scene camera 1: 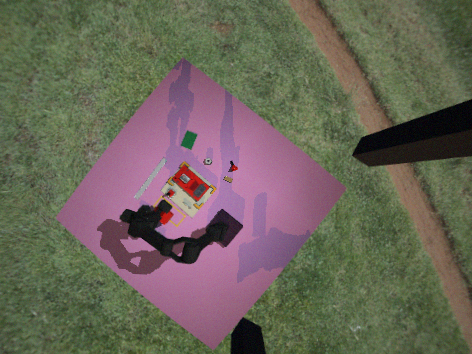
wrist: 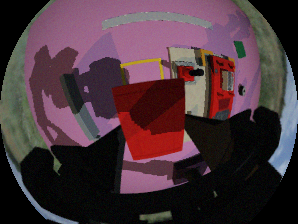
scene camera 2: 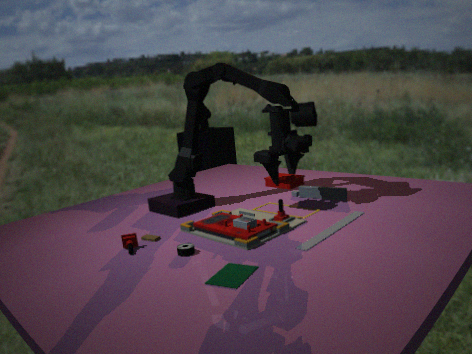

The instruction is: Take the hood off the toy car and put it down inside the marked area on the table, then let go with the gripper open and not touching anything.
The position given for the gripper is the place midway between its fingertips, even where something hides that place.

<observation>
The gripper (scene camera 2: 284, 181) carries a red hood (wrist: 152, 113). Also in view: a green plate (scene camera 2: 232, 275).
The gripper also shows in the wrist view (wrist: 153, 122).
</observation>
